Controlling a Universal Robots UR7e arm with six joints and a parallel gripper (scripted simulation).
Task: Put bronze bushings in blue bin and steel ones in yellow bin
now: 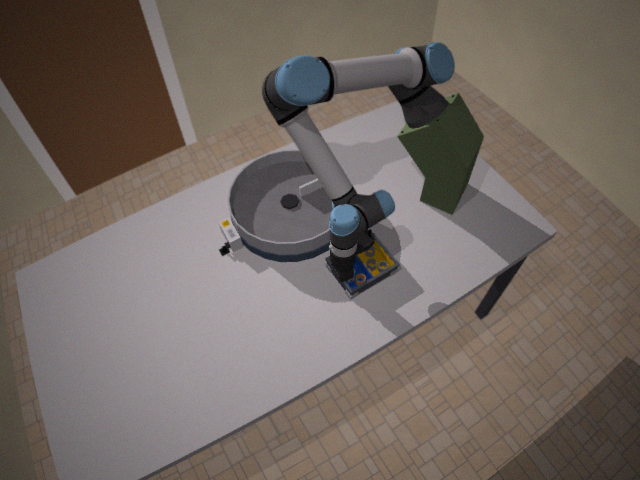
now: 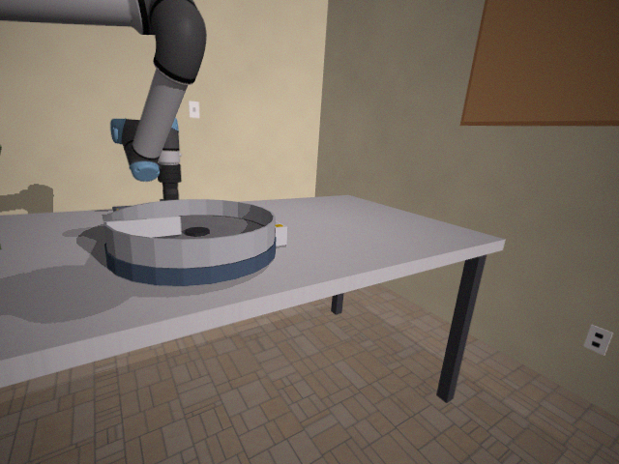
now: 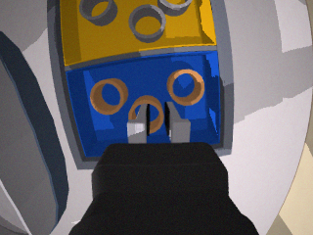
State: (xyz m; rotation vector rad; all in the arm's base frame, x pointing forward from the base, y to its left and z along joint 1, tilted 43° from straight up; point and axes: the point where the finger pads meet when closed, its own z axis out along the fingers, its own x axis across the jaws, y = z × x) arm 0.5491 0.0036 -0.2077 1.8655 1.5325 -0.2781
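Right now the blue bin is 6 cm behind my hand. The rest, counted from my hand: grey turntable: 4 cm behind, 34 cm to the right, 2 cm above.
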